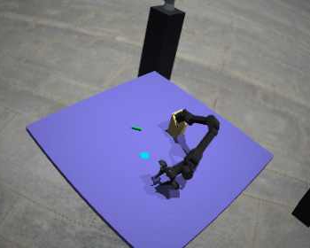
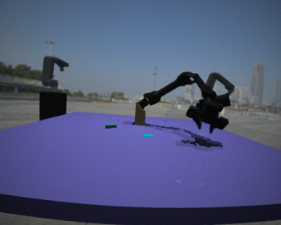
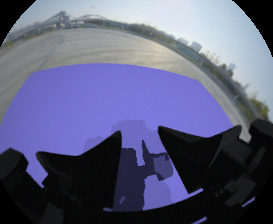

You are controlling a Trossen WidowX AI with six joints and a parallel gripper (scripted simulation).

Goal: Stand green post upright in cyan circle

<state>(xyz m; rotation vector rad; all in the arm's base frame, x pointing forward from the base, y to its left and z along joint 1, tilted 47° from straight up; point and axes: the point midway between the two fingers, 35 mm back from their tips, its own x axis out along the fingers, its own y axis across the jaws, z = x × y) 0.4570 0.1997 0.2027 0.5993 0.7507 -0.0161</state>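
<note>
My gripper tip is 44 cm to the left of the green post, 27 cm past it and 6 cm above it. Also, from my gripper tip: cyan circle: 23 cm to the right, 14 cm behind, 7 cm below.
</note>
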